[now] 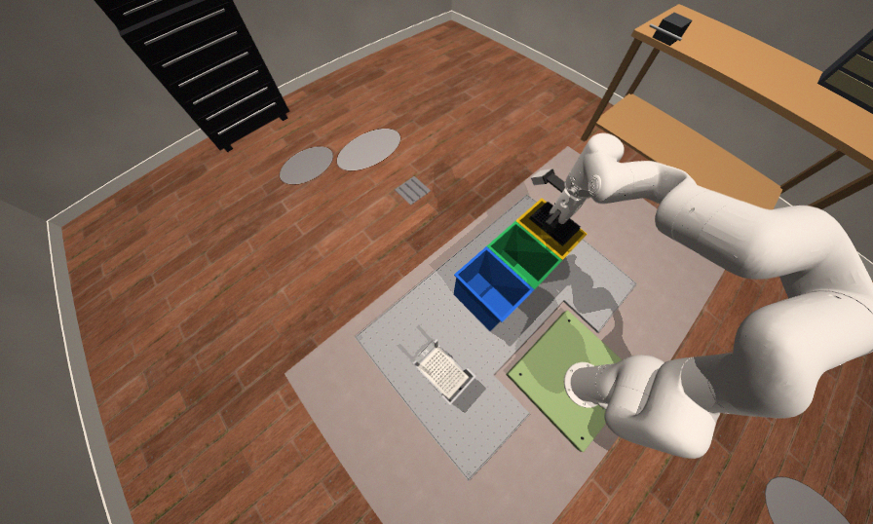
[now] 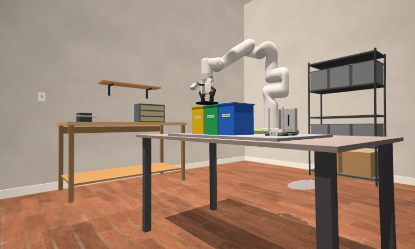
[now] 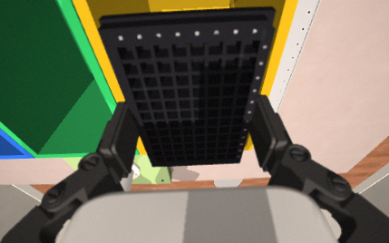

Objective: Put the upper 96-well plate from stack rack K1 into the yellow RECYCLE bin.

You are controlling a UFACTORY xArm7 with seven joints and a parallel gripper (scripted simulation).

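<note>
My gripper is now 1 cm above the black 96-well plate. The rest, counted from my hand: green bin 13 cm to the left, 13 cm below; then yellow bin 13 cm below; then blue bin 1 cm ahead, 26 cm to the left, 13 cm below.
</note>
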